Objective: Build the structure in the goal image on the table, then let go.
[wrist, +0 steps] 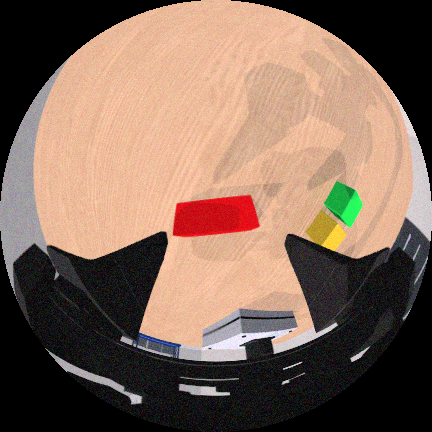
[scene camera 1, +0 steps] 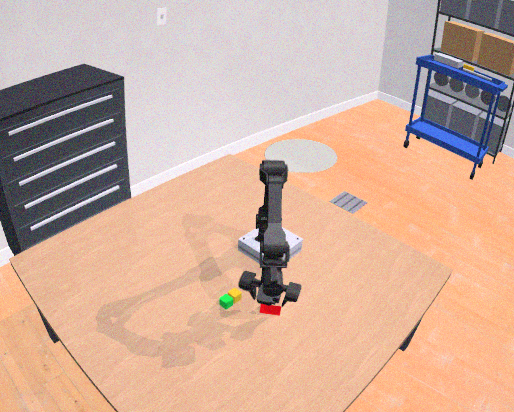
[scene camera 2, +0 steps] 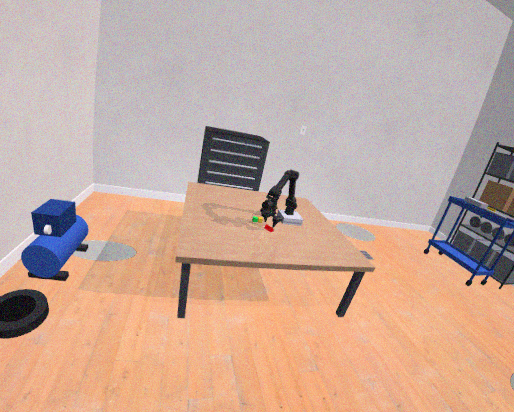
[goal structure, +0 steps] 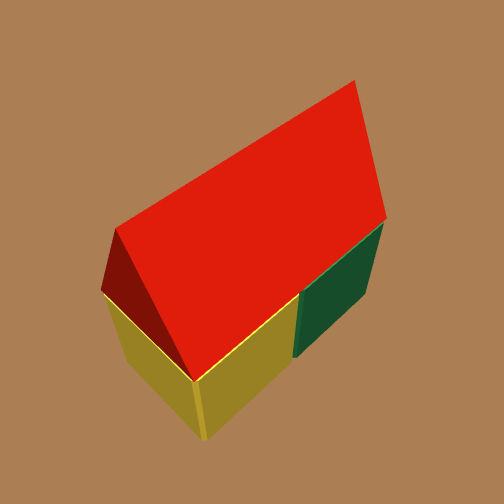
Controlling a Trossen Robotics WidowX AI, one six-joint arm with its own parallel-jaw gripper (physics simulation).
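Seen in the pictures: gripper, between the fingertips: [wrist: 228,239] [scene camera 2: 269,224]; arm's base, origin of its link: [wrist: 256,341] [scene camera 2: 289,213].
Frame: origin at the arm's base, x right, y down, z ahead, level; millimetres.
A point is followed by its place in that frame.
A long red block [scene camera 1: 270,310] {x -197, y 44, z 258 mm} [scene camera 2: 269,228] {x -204, y 40, z 252 mm} [wrist: 215,216] {x -194, y 38, z 257 mm} lies flat on the table [scene camera 1: 350,300] {x -391, y 55, z 47 mm} [scene camera 2: 240,247] {x -438, y 56, z 537 mm} [wrist: 125,125] {x -299, y 56, z 307 mm}. In the wrist view it lies crosswise, just beyond the gap between the fingertips. A green cube [scene camera 1: 226,301] {x -74, y 23, z 330 mm} [scene camera 2: 255,219] {x -80, y 32, z 322 mm} [wrist: 344,202] {x -81, y 28, z 319 mm} and a yellow cube [scene camera 1: 235,295] {x -79, y 23, z 289 mm} [scene camera 2: 260,220] {x -84, y 37, z 281 mm} [wrist: 325,231] {x -84, y 30, z 282 mm} lie close together on the table, to the left of the red block in scene camera 1. In the wrist view they are at the right, beyond the right finger. My gripper [scene camera 1: 269,303] {x -183, y 20, z 252 mm} [wrist: 228,239] {x -183, y 20, z 252 mm} is open and empty, above the table next to the red block.
The arm's pale base [scene camera 1: 295,245] {x -102, y 5, z -38 mm} [scene camera 2: 292,218] {x -84, y 5, z 8 mm} [wrist: 225,330] {x -94, y 21, z 37 mm} stands on the table behind the blocks. A dark drawer cabinet [scene camera 1: 70,150] [scene camera 2: 234,157] stands beyond the table. A blue cart [scene camera 1: 445,137] [scene camera 2: 457,256] stands on the floor at the right.
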